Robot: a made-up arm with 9 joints.
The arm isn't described. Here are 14 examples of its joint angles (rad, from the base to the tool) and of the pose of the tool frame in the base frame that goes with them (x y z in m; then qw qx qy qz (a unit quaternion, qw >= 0)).
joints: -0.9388 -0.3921 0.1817 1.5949 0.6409 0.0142 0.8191 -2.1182 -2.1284
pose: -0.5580 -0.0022 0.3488 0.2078 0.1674 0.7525 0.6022
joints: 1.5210 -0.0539 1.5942 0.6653 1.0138 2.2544 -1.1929 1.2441 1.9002
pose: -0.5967 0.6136 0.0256 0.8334 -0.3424 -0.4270 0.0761
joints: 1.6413 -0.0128 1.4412 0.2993 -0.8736 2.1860 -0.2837 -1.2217 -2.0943
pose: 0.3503 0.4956 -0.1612 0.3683 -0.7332 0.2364 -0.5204
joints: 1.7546 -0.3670 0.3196 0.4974 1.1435 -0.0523 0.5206 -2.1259 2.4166
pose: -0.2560 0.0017 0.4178 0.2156 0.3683 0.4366 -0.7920
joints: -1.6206 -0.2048 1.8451 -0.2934 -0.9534 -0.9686 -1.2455 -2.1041 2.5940
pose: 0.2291 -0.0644 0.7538 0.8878 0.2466 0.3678 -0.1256
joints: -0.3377 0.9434 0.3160 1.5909 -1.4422 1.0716 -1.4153 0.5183 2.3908
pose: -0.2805 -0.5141 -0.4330 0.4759 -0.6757 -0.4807 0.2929
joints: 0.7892 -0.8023 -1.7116 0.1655 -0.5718 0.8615 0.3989 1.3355 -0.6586
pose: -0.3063 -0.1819 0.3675 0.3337 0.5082 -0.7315 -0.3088
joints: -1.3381 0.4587 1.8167 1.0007 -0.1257 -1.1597 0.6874 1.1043 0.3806
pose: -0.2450 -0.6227 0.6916 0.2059 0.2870 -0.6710 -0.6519
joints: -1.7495 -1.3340 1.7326 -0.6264 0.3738 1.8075 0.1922 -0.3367 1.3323
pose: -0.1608 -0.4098 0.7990 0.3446 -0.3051 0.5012 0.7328
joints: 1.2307 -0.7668 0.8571 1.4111 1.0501 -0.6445 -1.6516 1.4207 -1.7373
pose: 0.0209 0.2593 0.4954 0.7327 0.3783 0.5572 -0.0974
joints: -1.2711 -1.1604 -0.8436 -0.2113 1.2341 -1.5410 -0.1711 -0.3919 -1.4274
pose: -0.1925 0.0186 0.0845 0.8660 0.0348 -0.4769 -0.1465
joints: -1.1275 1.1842 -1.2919 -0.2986 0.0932 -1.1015 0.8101 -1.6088 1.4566
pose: 0.4844 -0.4979 0.1627 0.1312 -0.6932 0.0588 -0.7063
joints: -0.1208 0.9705 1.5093 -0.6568 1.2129 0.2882 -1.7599 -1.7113 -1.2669
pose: -0.0258 -0.1760 -0.4487 0.1004 0.7025 -0.5815 -0.3978
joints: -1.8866 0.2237 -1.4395 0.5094 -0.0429 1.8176 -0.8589 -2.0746 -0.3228
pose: 0.1674 0.0748 0.8105 0.2711 0.7214 0.2878 0.5686
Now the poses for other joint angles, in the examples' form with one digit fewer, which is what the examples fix.
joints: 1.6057 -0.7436 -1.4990 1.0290 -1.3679 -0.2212 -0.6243 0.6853 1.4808
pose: -0.232 0.322 0.126 0.685 -0.572 0.450 0.028
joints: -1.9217 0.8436 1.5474 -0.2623 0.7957 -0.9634 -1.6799 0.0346 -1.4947
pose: 0.394 -0.560 0.342 0.030 -0.842 -0.264 -0.471
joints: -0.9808 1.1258 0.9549 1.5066 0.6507 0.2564 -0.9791 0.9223 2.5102
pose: -0.054 -0.538 0.277 0.347 -0.297 -0.869 0.192
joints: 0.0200 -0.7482 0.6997 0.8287 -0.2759 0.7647 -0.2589 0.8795 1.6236
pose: -0.324 0.030 -0.297 0.466 0.768 -0.415 0.142
